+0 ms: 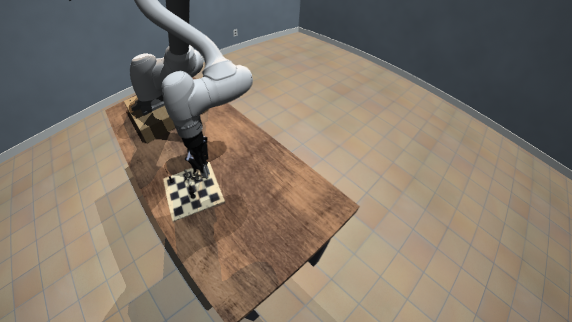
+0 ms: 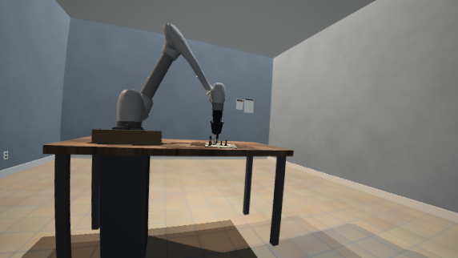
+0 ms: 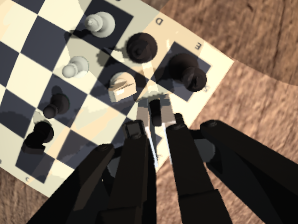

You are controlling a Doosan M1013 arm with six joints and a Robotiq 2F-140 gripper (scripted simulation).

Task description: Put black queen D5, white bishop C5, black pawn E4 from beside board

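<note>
My gripper is now 1 cm past the white chess piece, 3 cm to the left of it and 2 cm above it. Round my hand: white piece: 2 cm behind, 7 cm to the right, 3 cm below; chessboard: 1 cm ahead, 8 cm to the right, 4 cm below.
</note>
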